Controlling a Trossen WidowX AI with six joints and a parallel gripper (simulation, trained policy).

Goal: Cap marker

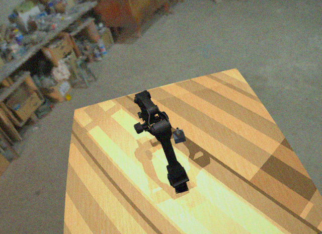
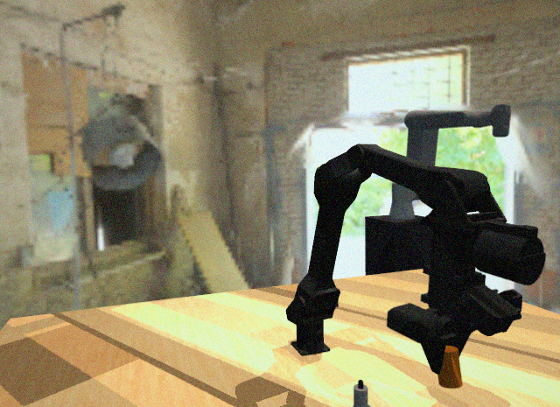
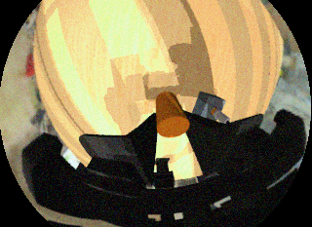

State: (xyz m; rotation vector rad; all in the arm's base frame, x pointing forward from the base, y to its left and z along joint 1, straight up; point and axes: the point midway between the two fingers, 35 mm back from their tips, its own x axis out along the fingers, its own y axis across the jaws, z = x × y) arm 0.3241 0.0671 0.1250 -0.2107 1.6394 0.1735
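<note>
Right now my gripper tip is 10 mm past the grey holder block, 130 mm to the left of it and 70 mm above it. Round my gripper tip: orange cap (10 mm ahead, 10 mm above).
</note>
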